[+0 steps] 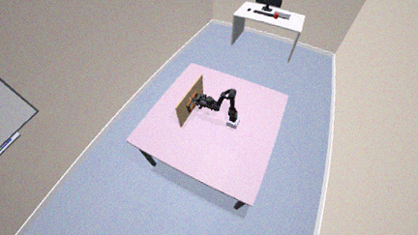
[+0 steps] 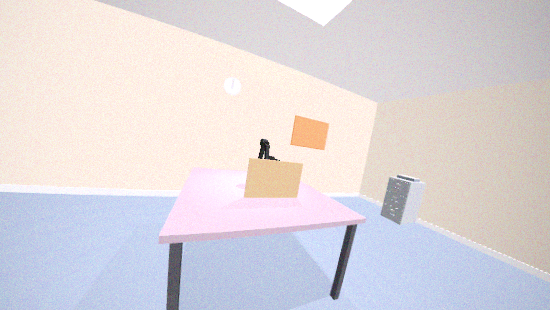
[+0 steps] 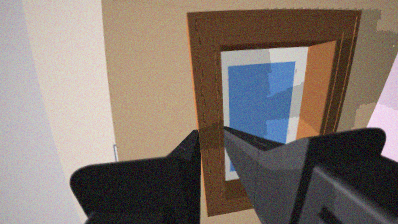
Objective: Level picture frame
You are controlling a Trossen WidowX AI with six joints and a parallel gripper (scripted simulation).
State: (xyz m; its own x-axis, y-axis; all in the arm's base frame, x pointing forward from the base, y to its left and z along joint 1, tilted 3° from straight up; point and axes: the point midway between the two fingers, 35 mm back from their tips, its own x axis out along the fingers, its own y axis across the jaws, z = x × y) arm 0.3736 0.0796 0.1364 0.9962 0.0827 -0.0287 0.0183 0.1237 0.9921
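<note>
My gripper tip is 50 mm above the picture frame, 10 mm to the left of it and 10 mm short of it. Also, from my gripper tip: tan wall board: 60 mm below, 20 mm to the right, 20 mm ahead.
</note>
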